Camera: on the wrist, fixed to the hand. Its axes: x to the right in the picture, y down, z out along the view.
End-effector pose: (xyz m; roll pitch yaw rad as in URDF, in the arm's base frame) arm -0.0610 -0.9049 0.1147 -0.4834 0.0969 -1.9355
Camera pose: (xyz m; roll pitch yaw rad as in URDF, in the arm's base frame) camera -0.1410 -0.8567 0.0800 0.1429 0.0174 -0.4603
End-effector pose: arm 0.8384 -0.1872 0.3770 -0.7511 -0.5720 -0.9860
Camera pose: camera 0.7536 -0.2370 0.3611 -0.5590 0.1765 0.3511
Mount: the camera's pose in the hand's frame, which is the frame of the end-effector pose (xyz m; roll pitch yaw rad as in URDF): -0.0131 -0.0646 -0.0747 0.0969 -0.4729 1.4620
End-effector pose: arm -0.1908 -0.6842 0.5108 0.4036 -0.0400 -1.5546
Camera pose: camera -0.2210 -0.6754 0.4163 0.1014 -0.8784 -0.0873
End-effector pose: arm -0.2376 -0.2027 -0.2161 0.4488 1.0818 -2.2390
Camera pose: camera -0.2019 -0.1158 -0.2493 1.3180 -0.2919 -1.5623
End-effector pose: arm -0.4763 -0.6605 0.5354 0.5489 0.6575 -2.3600
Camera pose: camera -0.4380 -0.5998 0.4663 1.0697 -0.6611 -1.6453
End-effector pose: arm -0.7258 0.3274 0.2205 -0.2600 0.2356 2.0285
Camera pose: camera -0.6412 0.3404 0.1695 0.3069 -0.1853 -2.8305
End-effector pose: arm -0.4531 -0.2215 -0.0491 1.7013 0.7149 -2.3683
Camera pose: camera -0.3629 -0.2487 -0.0815 2.1610 -0.5878 -3.1175
